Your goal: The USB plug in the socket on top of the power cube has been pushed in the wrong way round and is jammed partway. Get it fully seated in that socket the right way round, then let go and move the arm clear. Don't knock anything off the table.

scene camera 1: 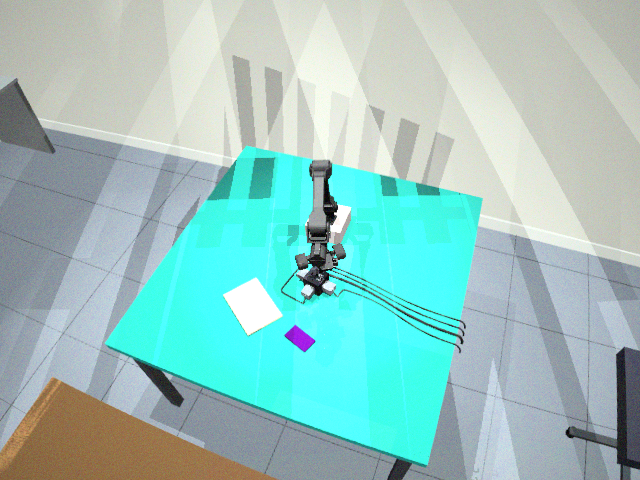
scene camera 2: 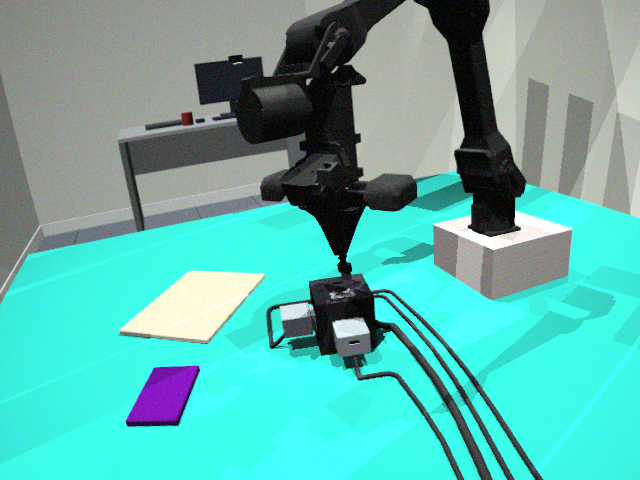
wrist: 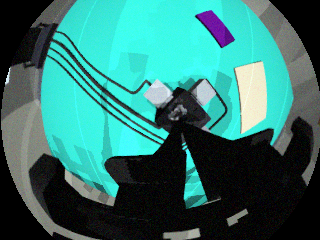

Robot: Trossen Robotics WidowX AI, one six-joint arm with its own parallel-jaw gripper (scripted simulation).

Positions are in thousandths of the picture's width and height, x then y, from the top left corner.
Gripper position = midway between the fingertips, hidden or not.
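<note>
A dark USB plug is held in my gripper (scene camera 2: 532,532), and in the wrist view I see that gripper (wrist: 564,531) again. There is a purple card (scene camera 2: 255,832). I also see a cream sheet (scene camera 2: 304,645) (scene camera 1: 398,645) (wrist: 783,327), which is visible from scene camera 1 and in the wrist view too. And there is a black power cube (wrist: 614,481).
</note>
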